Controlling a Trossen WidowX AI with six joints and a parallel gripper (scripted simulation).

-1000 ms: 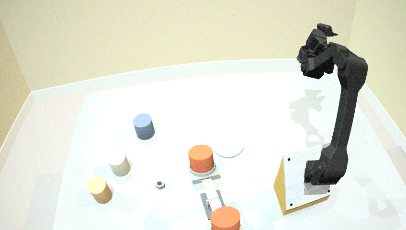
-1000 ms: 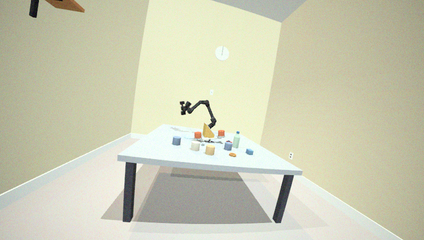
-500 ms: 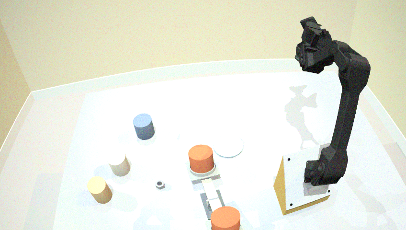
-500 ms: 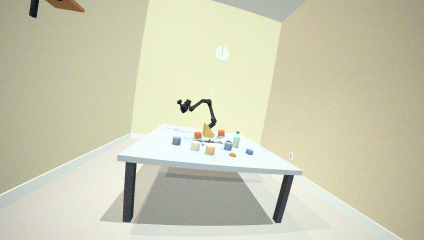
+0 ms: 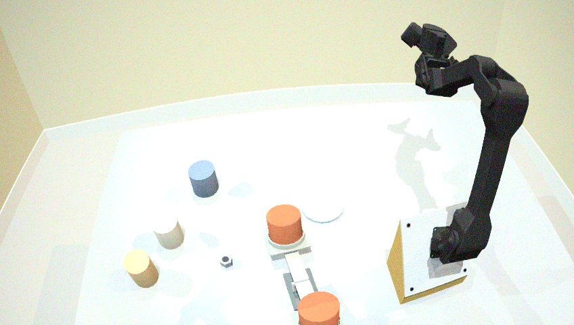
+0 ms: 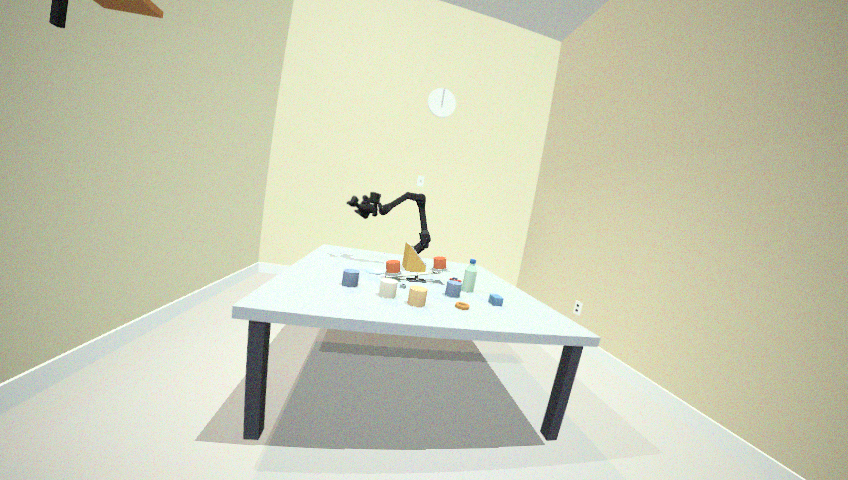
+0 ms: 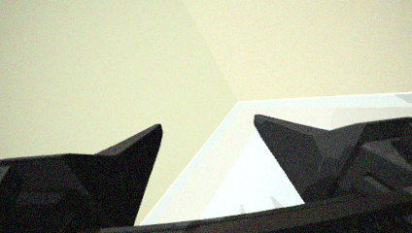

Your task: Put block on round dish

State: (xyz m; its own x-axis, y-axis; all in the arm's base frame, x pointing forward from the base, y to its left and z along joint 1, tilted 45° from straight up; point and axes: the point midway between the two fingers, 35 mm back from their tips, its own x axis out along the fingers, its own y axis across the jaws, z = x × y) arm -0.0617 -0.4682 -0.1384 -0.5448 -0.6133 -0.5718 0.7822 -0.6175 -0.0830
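Now: gripper tip 430 mm short of the small green block, 340 mm to the right of it and 290 mm above it. Also, from my gripper tip: small grey nut: 570 mm ahead, 390 mm to the left, 320 mm below; then round dish: 350 mm ahead, 320 mm below, 240 mm to the left; then small balance: 470 mm to the left, 410 mm ahead, 290 mm below.
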